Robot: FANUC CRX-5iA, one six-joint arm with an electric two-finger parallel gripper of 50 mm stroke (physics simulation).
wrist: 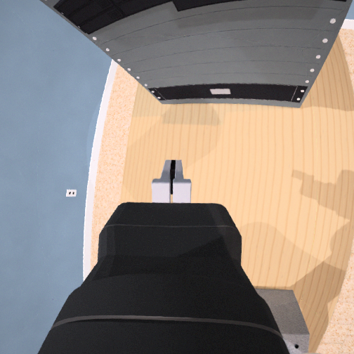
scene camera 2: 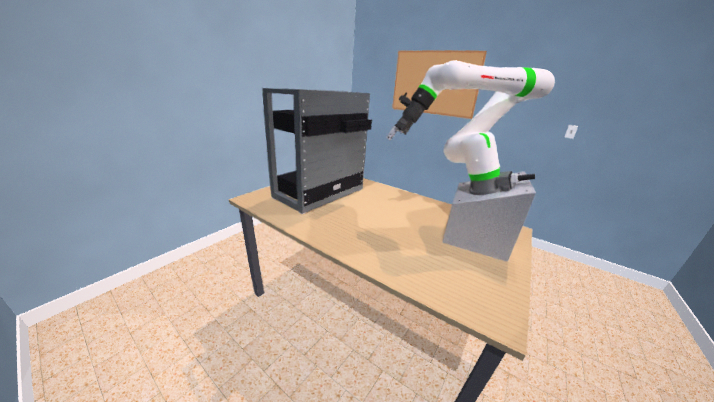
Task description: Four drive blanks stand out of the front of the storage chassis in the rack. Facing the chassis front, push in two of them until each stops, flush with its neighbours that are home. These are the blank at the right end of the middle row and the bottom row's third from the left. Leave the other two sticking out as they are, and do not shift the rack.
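Seen in the pictures: gripper, fingertip midpoint: (scene camera 2: 387,139); arm's base, origin of the base link: (scene camera 2: 487,189).
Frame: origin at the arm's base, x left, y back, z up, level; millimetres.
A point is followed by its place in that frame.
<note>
The black storage chassis (scene camera 2: 322,125) @(z 192, x 333, y -711 mm) (wrist: 107,17) sits high in the grey rack (scene camera 2: 300,150) @(z 85, x 454, y -726 mm) (wrist: 215,55). In the scene view a dark block (scene camera 2: 356,125) @(z 182, x 120, y -681 mm) stands out of the right part of the chassis front; its separate blanks cannot be told apart. In the wrist view the chassis is cut off by the top edge, so the named middle-row and bottom-row blanks cannot be identified. My gripper (scene camera 2: 391,135) @(z 153, x 155, y -451 mm) (wrist: 173,169) is shut and empty. It hangs in the air in front of the rack, slightly below the chassis level, apart from the chassis and the dark block.
A black unit with a pale label (scene camera 2: 320,191) @(z -155, x 333, y -726 mm) (wrist: 260,92) fills the rack bottom. The rack stands on the wooden table (scene camera 2: 400,270) @(z -253, x 457, y -131 mm) (wrist: 250,165). The grey robot pedestal (scene camera 2: 487,220) @(z -89, x 122, y 56 mm) (wrist: 285,312) stands at the opposite end. A cork board (scene camera 2: 407,75) hangs on the wall.
</note>
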